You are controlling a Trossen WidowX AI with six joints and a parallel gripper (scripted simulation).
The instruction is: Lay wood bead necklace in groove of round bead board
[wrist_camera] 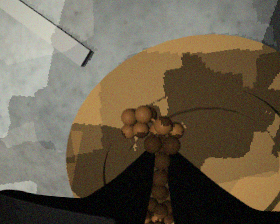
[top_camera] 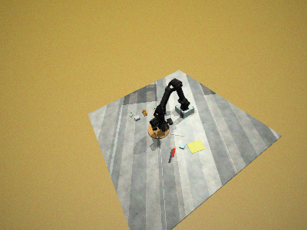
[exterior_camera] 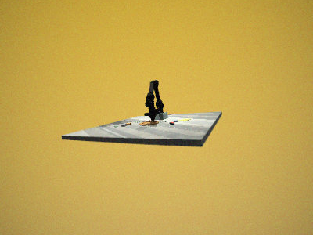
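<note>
Now: the round bead board 3 cm to the right of my gripper tip, 3 cm ahead of it and 1 cm below it. Round my gripper tip: thin grey stick 10 cm to the left, 9 cm behind, 1 cm below; red-handled tool 24 cm to the left, 3 cm ahead, 1 cm below; small blue block 22 cm to the left, 7 cm behind, 1 cm below.
</note>
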